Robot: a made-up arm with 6 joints. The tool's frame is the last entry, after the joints.
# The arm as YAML. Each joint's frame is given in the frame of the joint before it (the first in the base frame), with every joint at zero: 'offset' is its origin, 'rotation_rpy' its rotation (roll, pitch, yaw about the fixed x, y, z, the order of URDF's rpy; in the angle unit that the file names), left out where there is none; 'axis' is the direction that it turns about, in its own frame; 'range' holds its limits. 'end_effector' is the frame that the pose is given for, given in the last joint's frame.
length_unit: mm
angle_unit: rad
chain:
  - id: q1
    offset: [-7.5, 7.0, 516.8]
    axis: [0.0, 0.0, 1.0]
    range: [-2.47, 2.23]
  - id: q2
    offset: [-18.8, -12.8, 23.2]
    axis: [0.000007, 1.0, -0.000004]
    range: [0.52, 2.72]
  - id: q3
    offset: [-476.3, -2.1, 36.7]
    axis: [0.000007, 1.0, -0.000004]
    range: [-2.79, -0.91]
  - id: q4
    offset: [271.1, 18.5, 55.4]
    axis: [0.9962, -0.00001, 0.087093]
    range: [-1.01, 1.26]
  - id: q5
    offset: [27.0, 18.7, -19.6]
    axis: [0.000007, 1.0, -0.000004]
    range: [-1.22, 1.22]
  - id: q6
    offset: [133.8, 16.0, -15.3]
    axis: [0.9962, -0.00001, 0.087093]
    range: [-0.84, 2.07]
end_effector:
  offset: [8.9, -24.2, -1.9]
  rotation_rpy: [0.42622, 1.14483, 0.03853]
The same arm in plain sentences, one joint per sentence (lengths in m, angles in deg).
The arm has six revolute joints in a row. What follows holds with every joint at zero, and every direction is one of the base frame's.
Joint 1 is mounted 0.0075 m along -x and 0.007 m along +y and 0.5168 m along +z from the base frame's origin and rotates about +z, from -141.52 to 127.77 deg.
Joint 2 is mounted 0.0188 m along -x and 0.0128 m along -y and 0.0232 m along +z from joint 1 and rotates about +y, from 29.79 to 155.84 deg.
Joint 3 is mounted 0.4763 m along -x and 0.0021 m along -y and 0.0367 m along +z from joint 2 and rotates about +y, from -159.86 to -52.14 deg.
Joint 4 is mounted 0.2711 m along +x and 0.0185 m along +y and 0.0554 m along +z from joint 3 and rotates about the direction (0.9962, 0, 0.0871), from -57.87 to 72.19 deg.
Joint 5 is mounted 0.027 m along +x and 0.0187 m along +y and 0.0196 m along -z from joint 4 and rotates about +y, from -69.9 to 69.9 deg.
Joint 6 is mounted 0.1338 m along +x and 0.016 m along +y and 0.0153 m along -z from joint 5 and rotates about the direction (0.9962, 0, 0.0871), from -48.13 to 118.6 deg.
The tool frame, which is the frame that the pose is given for, is mounted 0.0089 m along +x and 0.0242 m along -y and 0.0019 m along -z from joint 6; its axes are the base frame's turned by roll 24.42, pitch 65.59 and yaw 2.21 deg (as in URDF: about the fixed x, then y, then z).

